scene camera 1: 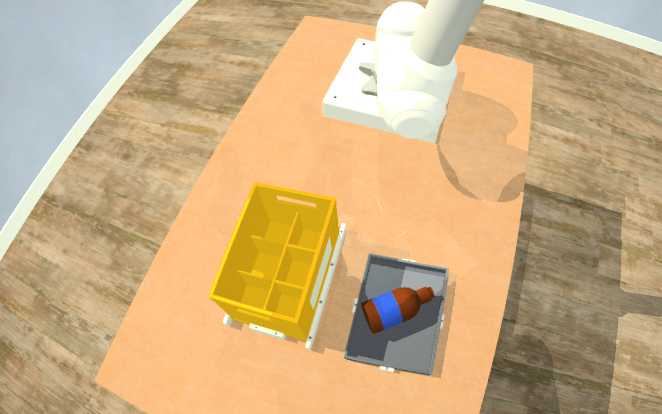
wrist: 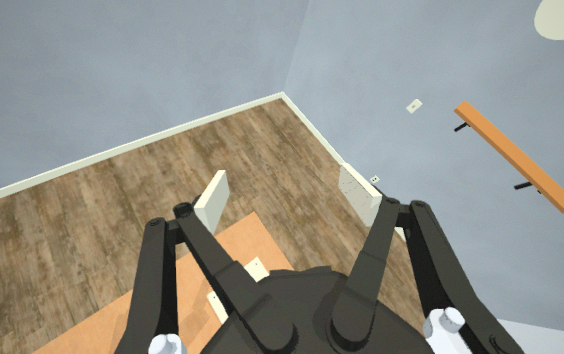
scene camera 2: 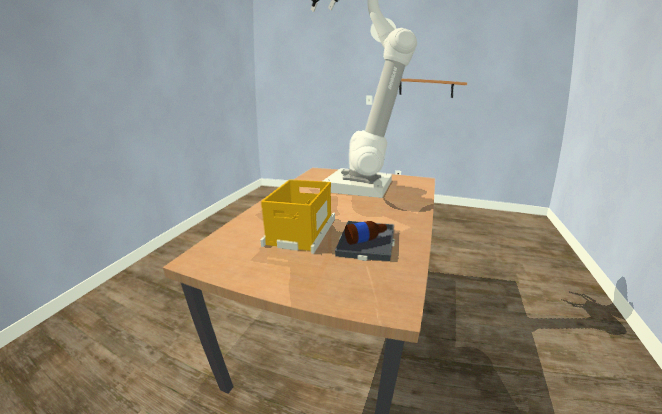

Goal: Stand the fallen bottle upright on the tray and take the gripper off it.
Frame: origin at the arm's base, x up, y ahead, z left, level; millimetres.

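Where they show: gripper, fingertip midpoint: (wrist: 284, 178) (scene camera 2: 321, 9); arm's base at its link origin: (scene camera 2: 362, 178).
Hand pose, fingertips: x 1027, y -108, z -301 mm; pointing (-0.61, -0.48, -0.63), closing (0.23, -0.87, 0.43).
Observation:
Things, the pixels of their top centre, and the offset from my fingertips. "spot": a spot on its surface instead. Level surfaces: height alone.
- brown bottle at its top centre: (scene camera 1: 401, 300) (scene camera 2: 367, 221) dx -1000, dy +725, dz +552 mm
- grey tray at a spot on its surface: (scene camera 1: 388, 368) spot: dx -1063, dy +860, dz +587 mm
- yellow crate at its top centre: (scene camera 1: 273, 246) (scene camera 2: 298, 190) dx -904, dy +762, dz +282 mm
- wooden table at its surface level: dx -1078 mm
A brown bottle (scene camera 1: 398, 308) (scene camera 2: 364, 232) with a blue label lies on its side in the grey tray (scene camera 1: 388, 368) (scene camera 2: 349, 255). In scene camera 1 its neck points right and slightly up, and its base is near the tray's left wall. My gripper (scene camera 2: 324, 6) (wrist: 284, 178) is open and empty. In scene camera 2 it is at the top edge, high above the table and well away from the bottle, with part of it cut off. The bottle and the tray do not show in the wrist view.
A yellow crate (scene camera 1: 320, 270) (scene camera 2: 287, 225) with compartments stands left of the tray on the wooden table (scene camera 1: 300, 150) (scene camera 2: 310, 280), with white rails (scene camera 1: 326, 287) along its side. The arm's white base (scene camera 1: 350, 112) (scene camera 2: 362, 186) is at the far end. A wall shelf (scene camera 2: 435, 81) (wrist: 510, 150) hangs behind.

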